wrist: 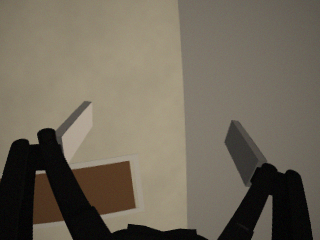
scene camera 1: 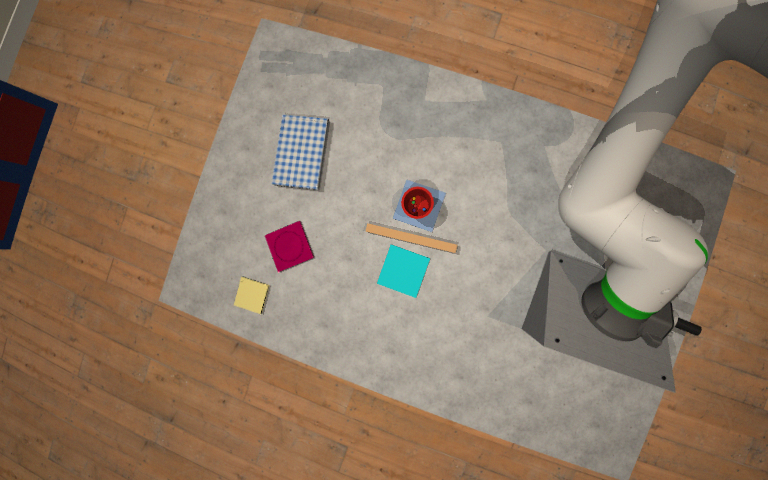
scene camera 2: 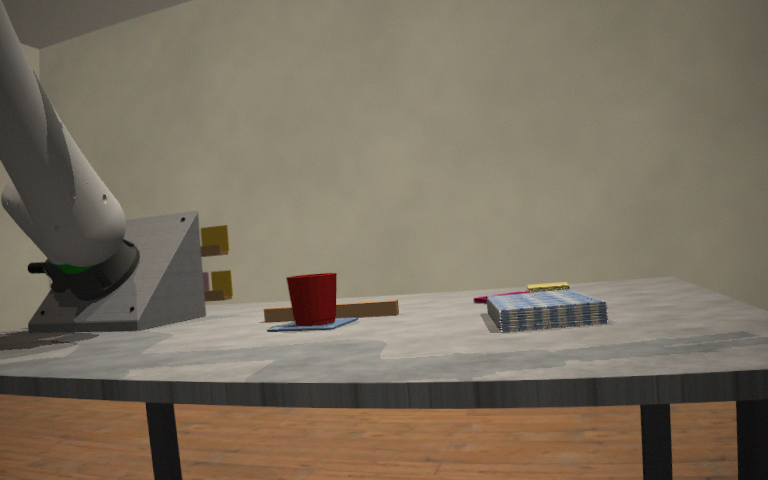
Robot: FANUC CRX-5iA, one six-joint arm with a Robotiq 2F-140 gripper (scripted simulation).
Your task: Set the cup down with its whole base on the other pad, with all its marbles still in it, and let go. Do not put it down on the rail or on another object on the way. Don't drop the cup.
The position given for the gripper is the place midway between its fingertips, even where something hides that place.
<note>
In view: the gripper [wrist: 161,123], a red cup [scene camera 2: 313,297] and a wooden rail [scene camera 2: 390,307].
The red cup also shows in scene camera 1 [scene camera 1: 424,199]. The wooden rail also shows in scene camera 1 [scene camera 1: 370,228]. The wrist view misses the red cup: it is out of frame.
</note>
